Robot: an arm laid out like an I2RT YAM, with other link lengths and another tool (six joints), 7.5 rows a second.
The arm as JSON. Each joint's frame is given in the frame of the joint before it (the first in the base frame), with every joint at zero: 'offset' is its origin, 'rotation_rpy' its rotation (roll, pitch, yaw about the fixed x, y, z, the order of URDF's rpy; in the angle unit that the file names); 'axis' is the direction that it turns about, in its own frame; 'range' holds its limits. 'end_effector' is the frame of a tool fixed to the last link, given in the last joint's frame.
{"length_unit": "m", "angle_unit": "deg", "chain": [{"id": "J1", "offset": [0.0, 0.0, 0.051], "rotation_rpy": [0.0, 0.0, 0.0], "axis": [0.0, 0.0, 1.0], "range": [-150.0, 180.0]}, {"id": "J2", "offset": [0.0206, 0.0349, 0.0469], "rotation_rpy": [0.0, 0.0, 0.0], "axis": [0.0, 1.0, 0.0], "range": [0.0, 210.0]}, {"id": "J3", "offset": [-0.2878, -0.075, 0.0], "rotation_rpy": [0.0, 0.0, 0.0], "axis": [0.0, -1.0, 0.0], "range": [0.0, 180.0]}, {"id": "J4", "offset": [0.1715, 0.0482, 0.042], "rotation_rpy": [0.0, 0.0, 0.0], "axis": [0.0, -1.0, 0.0], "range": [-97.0, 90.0]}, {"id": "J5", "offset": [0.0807, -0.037, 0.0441], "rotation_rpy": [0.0, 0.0, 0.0], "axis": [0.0, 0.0, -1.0], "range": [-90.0, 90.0]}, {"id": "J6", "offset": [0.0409, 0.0, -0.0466], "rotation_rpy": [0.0, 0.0, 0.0], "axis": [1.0, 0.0, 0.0], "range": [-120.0, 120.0]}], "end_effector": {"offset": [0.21, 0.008, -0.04], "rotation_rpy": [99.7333, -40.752, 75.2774]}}
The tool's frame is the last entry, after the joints.
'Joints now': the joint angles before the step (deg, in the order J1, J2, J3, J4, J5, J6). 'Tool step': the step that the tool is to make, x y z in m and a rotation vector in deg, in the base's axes. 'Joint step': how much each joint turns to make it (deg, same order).
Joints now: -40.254 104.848 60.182 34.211 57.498 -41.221
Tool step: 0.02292 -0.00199 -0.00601 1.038 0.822 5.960
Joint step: 0.097 -0.202 -1.096 0.741 -5.813 -1.404
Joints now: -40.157 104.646 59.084 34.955 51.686 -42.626
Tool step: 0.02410 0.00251 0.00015 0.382 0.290 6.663
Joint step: 0.156 -1.225 -1.535 1.033 -6.422 -1.588
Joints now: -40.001 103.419 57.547 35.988 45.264 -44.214
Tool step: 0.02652 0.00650 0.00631 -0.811 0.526 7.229
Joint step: 0.422 -1.442 -1.967 2.445 -6.577 -2.694
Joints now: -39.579 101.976 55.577 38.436 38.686 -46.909
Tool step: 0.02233 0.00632 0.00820 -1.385 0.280 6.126
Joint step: 0.117 -0.977 -1.531 2.635 -5.816 -2.417
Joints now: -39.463 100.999 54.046 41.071 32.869 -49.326
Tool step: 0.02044 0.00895 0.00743 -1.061 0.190 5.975
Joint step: -0.043 -1.221 -1.172 1.332 -5.909 -1.707
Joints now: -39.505 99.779 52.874 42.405 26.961 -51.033
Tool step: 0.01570 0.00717 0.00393 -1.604 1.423 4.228
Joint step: 0.284 -0.157 -1.031 1.919 -3.787 -2.661
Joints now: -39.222 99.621 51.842 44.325 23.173 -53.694
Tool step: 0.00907 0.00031 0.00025 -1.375 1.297 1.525
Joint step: 0.289 1.143 -0.106 1.921 -1.132 -2.112
